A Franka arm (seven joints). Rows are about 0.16 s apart.
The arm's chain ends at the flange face. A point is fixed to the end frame.
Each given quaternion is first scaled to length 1.
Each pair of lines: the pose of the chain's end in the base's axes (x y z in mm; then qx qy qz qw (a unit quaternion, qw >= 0)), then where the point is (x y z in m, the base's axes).
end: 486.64 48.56 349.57 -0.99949 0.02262 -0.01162 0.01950
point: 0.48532 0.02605 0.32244
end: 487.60 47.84 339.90 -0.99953 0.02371 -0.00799 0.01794
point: 0.48603 0.02525 0.31285
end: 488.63 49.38 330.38 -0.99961 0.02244 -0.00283 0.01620
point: 0.48684 0.02670 0.30342
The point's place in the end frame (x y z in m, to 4 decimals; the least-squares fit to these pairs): -0.0009 0.0236 0.0262
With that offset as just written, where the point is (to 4 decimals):
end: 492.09 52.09 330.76 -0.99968 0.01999 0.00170 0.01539
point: 0.4902 0.0294 0.3039
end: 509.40 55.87 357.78 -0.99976 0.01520 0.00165 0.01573
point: 0.5077 0.0331 0.3309
